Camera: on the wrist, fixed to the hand. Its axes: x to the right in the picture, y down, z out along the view.
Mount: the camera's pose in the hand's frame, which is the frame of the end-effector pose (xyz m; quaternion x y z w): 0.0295 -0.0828 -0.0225 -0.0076 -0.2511 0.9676 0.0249
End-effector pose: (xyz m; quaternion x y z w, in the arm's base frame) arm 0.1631 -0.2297 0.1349 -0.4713 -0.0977 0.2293 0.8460
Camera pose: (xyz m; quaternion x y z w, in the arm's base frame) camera 0.2220 -0.2698 0.1911 0.0551 -0.2394 -0.9419 0.2289
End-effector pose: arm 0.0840 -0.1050 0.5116 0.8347 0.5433 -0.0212 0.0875
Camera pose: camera 0.0193 -0.0419 0.5197 0.5405 -0.8159 -0.1213 0.1655
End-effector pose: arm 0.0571 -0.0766 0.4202 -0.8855 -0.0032 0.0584 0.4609
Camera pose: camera 0.0928 -0.0456 0.4976 0.0140 -0.7406 -0.6698 0.0526
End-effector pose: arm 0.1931 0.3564 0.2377 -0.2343 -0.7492 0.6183 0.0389
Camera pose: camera 0.1497 0.3782 0.3143 0.5758 -0.1936 -0.1062 0.7872
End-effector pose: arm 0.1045 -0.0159 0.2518 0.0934 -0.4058 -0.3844 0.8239
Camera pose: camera 0.0861 -0.0973 0.2161 -0.4931 -0.3044 0.7611 0.2913
